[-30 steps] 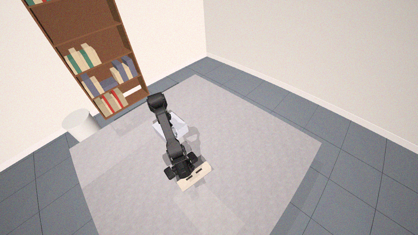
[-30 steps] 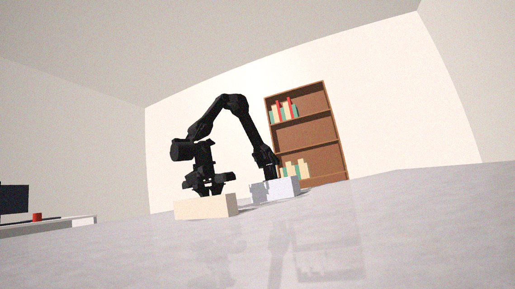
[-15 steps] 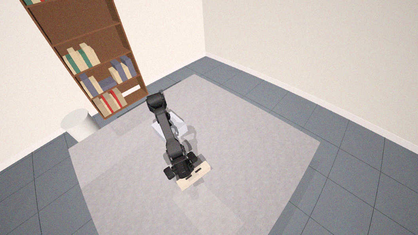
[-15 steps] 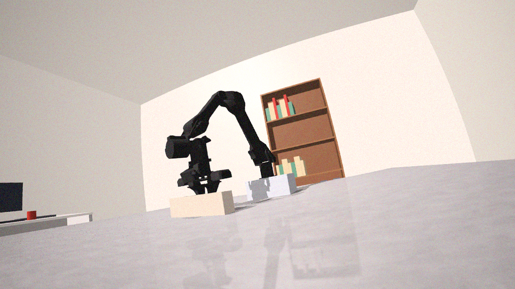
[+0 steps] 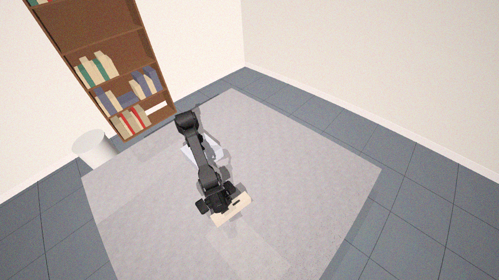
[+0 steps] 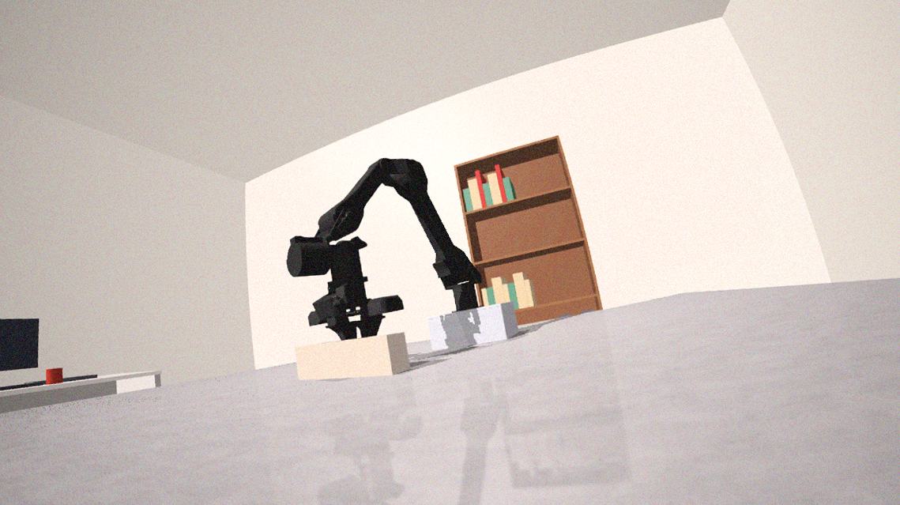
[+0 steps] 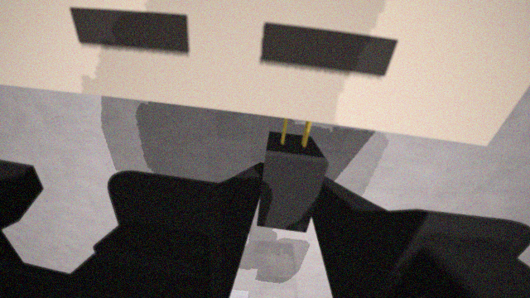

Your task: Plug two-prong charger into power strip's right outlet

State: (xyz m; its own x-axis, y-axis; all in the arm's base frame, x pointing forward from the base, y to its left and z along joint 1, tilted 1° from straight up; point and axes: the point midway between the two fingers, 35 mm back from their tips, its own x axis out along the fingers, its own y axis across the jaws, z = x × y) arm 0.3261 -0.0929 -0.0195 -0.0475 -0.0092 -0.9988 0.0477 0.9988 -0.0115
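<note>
Right now my gripper tip is 20 mm short of the two-prong charger and 10 mm below it.
</note>
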